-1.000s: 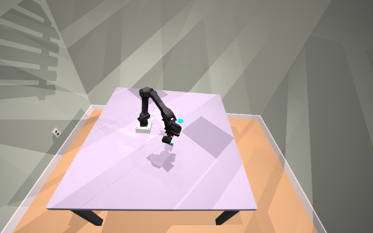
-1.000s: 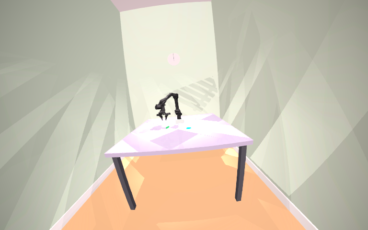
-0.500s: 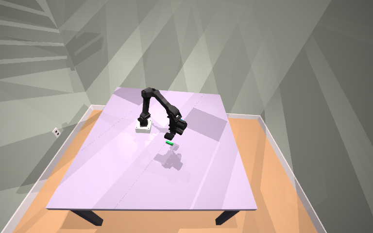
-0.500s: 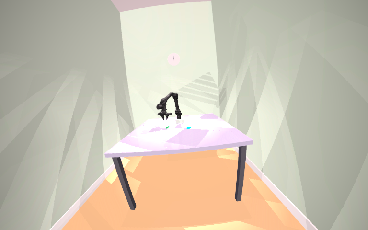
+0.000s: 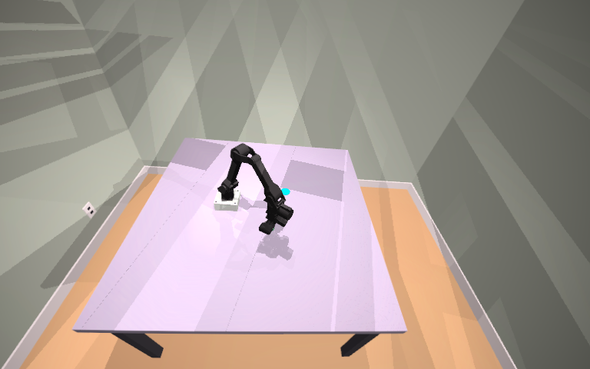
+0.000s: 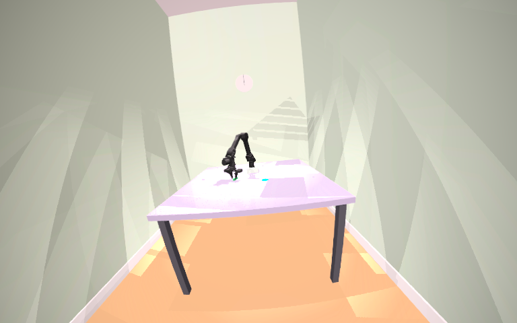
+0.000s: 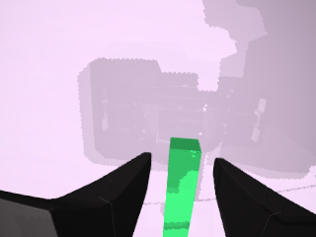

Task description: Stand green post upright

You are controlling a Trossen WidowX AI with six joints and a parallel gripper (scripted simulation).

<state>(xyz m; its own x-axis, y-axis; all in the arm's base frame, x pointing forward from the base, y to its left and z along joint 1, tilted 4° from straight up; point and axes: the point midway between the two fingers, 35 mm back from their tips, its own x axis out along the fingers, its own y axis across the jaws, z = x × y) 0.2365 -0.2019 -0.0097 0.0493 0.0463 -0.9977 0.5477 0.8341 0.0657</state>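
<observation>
My gripper tip is now 11 cm short of the cyan circle, 28 cm to the right of it and 1 cm above it. The rest, counted from my gripper tip: green post 2 cm behind, 1 cm to the left.
</observation>
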